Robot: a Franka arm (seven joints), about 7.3 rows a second.
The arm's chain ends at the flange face. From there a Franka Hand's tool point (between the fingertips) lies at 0.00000 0.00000 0.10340 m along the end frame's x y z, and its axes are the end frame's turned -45 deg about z.
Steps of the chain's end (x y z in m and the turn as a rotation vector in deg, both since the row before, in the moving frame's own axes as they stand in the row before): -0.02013, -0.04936, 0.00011, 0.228, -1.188, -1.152; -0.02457, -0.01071, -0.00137, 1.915, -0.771, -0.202; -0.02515, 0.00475, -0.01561, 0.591, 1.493, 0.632; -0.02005, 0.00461, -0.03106, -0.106, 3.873, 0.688; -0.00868, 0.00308, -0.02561, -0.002, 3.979, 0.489
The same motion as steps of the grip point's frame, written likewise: 0.01943, -0.05093, 0.00009, 1.001, -0.679, -1.152; -0.00835, -0.02838, -0.00144, 1.899, 0.809, -0.202; -0.01849, -0.01326, -0.01565, -0.638, 1.474, 0.632; -0.01266, -0.00582, -0.03130, -2.814, 2.664, 0.688; -0.00327, 0.00114, -0.02586, -2.815, 2.812, 0.489
